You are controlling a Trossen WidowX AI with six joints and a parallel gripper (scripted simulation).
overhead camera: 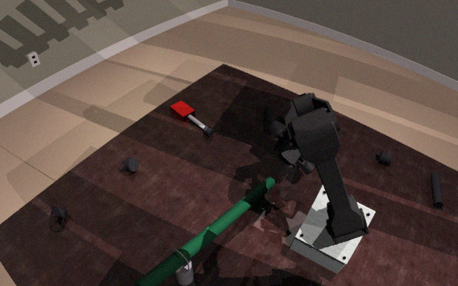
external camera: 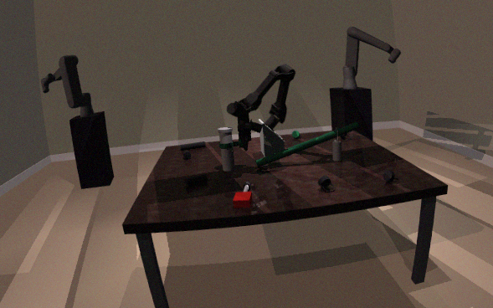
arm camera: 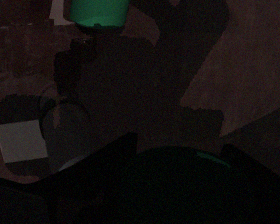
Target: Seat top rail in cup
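Right now the green rail-end cup is 20 mm behind my gripper tip, 20 mm to the right of it and 30 mm above it. From my gripper tip the other things lie so: small grey post (70 mm ahead, 450 mm to the left, 10 mm above); then green brace band (30 mm behind, 50 mm to the right, 30 mm above); then red-headed mallet (360 mm ahead, 90 mm to the right, 80 mm below).
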